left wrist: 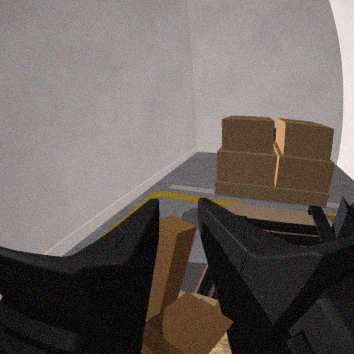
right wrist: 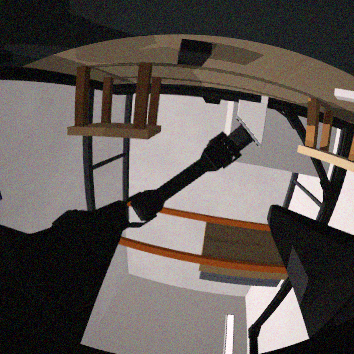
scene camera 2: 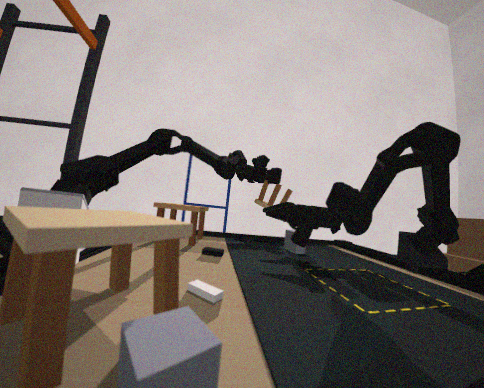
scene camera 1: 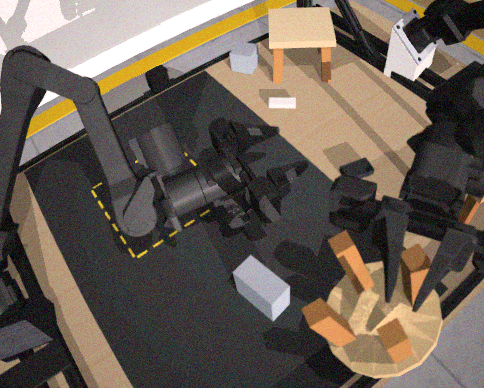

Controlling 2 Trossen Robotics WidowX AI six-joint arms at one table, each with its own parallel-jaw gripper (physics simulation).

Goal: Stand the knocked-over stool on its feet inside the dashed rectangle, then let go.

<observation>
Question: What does the black block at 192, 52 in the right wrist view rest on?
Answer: The table.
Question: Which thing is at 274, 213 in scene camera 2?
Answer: My right gripper.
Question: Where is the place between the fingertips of my right gripper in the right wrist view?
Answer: At 199, 211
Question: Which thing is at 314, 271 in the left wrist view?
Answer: My left gripper.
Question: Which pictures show my right gripper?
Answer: The right wrist view, scene camera 2 and scene camera 1 only.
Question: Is my right gripper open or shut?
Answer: Open.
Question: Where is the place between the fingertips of my left gripper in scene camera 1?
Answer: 401, 305
</observation>
